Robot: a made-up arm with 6 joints.
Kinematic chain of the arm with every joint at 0, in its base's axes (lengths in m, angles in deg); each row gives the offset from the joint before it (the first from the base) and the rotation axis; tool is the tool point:
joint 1: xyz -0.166 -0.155 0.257 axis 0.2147 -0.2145 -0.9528
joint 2: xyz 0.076 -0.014 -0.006 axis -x
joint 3: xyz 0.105 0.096 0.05 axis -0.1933 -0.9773 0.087
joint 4: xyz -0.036 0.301 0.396 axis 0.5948 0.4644 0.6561
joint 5: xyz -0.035 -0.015 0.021 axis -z
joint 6: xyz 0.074 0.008 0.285 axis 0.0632 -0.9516 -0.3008
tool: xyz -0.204 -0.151 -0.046
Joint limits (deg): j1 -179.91..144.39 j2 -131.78..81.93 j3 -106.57..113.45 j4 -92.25..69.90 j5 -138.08..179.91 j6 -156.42..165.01
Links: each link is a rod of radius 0.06 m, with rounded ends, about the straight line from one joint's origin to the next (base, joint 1, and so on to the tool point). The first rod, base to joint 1, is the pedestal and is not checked.
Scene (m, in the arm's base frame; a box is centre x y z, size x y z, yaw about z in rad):
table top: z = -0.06
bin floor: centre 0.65 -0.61 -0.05 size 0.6 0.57 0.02 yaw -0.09
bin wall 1: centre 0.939 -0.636 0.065 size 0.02 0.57 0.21 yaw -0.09
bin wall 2: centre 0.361 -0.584 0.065 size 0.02 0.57 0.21 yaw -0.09
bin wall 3: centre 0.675 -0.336 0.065 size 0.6 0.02 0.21 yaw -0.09
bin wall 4: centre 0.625 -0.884 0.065 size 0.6 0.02 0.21 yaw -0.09
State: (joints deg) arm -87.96 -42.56 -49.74 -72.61 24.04 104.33
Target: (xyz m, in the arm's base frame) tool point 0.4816 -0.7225 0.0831
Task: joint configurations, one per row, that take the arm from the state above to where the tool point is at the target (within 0.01 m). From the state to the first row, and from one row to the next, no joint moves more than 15 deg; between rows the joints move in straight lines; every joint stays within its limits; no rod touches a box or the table.
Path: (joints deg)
1: -78.10 -56.45 -45.95 -73.03 25.33 111.12
2: -68.24 -70.34 -42.16 -73.44 26.62 117.91
3: -58.38 -84.24 -38.37 -73.86 27.90 124.70
4: -48.52 -98.13 -34.58 -74.27 29.19 131.50
5: -38.66 -112.02 -30.79 -74.69 30.48 138.29
6: -28.80 -125.91 -27.00 -75.10 31.77 145.08

